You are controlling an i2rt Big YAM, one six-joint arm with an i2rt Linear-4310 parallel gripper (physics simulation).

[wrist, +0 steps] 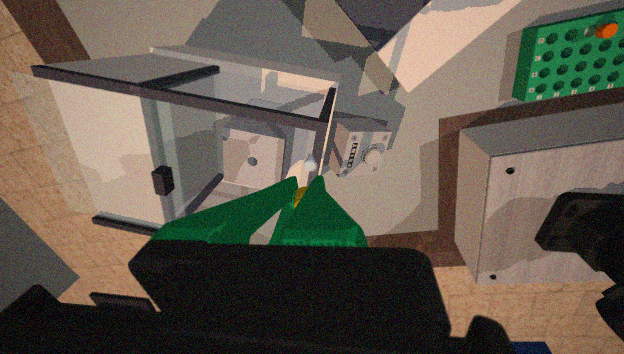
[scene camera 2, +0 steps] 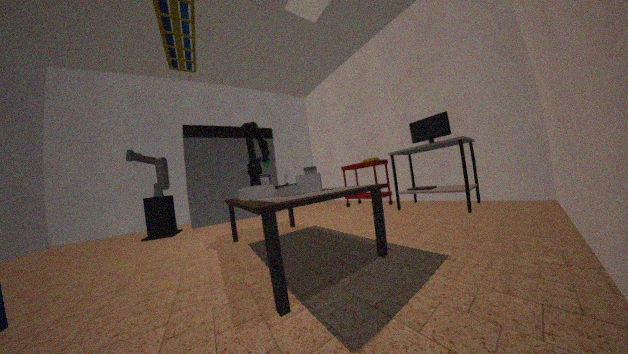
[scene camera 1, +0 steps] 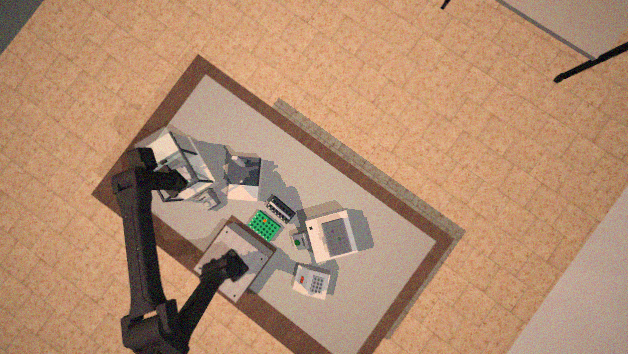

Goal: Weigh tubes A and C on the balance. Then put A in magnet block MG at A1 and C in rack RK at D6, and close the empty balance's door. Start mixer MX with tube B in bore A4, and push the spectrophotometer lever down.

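Seen in the pictures: gripper, fingertip midpoint: (wrist: 308,185) (scene camera 2: 266,168) (scene camera 1: 186,181); arm's base, link origin: (wrist: 596,221) (scene camera 2: 255,185) (scene camera 1: 233,264).
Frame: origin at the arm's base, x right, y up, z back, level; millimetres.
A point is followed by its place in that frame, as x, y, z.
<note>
My gripper (wrist: 308,185) @(-349, 177, -148) (scene camera 2: 266,162) @(-349, 177, -148) is shut on a tube with a yellow cap (wrist: 300,196) @(-351, 189, -149); its pale round end shows past the green fingertips. Its letter cannot be read. In the wrist view the fingertips overlap the near right side of the glass balance (wrist: 230,107) @(-417, 112, -175) (scene camera 1: 187,160) @(-437, 111, -182); whether the tube is inside cannot be told. The balance's square pan (wrist: 252,155) @(-433, 47, -104) has no tube on it. A clear panel with a black handle (wrist: 162,180) @(-490, 121, -112) stands at its left. The green rack (wrist: 560,55) @(-67, -85, -190) (scene camera 1: 258,231) @(-39, -71, -156) holds an orange-capped tube (wrist: 607,30) @(-58, -46, -216) (scene camera 1: 264,220) @(-57, -46, -217).
A grey PRINT box (wrist: 367,147) @(-298, -33, -82) is right of the balance. A pale block (wrist: 540,225) @(-61, 0, 12) bears the arm's base. Beyond the rack in scene camera 1 are a black slotted block (scene camera 1: 280,209) @(-46, -54, -304), a small green-marked device (scene camera 1: 298,241) @(116, -30, -274), a large white instrument (scene camera 1: 316,242) @(164, 34, -342) and a keypad device (scene camera 1: 312,281) @(290, -39, -202).
</note>
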